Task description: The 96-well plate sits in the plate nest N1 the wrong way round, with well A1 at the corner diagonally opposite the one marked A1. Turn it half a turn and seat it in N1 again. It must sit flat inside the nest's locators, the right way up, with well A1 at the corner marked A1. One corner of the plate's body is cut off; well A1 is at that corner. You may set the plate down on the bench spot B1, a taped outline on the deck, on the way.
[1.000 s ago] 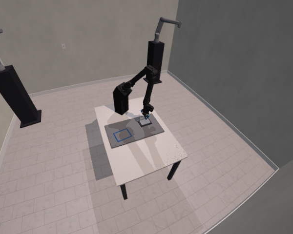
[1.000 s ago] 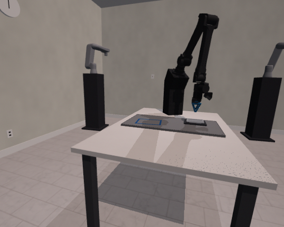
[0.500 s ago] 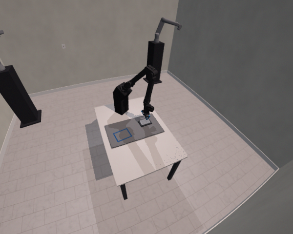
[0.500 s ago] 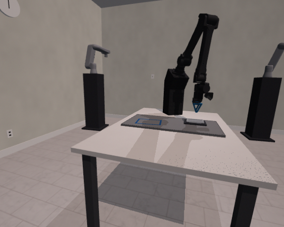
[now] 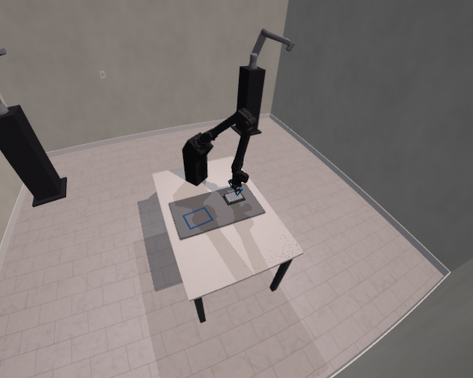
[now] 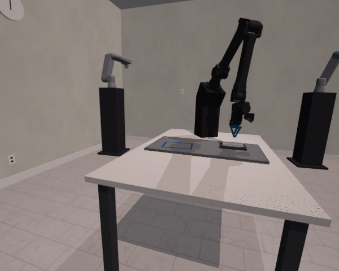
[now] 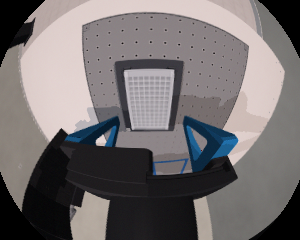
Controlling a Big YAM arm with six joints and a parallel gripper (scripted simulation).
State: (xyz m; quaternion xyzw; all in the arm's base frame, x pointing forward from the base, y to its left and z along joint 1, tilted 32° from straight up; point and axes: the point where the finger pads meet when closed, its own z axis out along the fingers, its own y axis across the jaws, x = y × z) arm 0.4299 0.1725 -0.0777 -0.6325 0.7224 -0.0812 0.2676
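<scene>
My gripper is now 7 cm above the 96-well plate. From my hand the other things lie so: dark plate nest N1 (8 cm below).
</scene>
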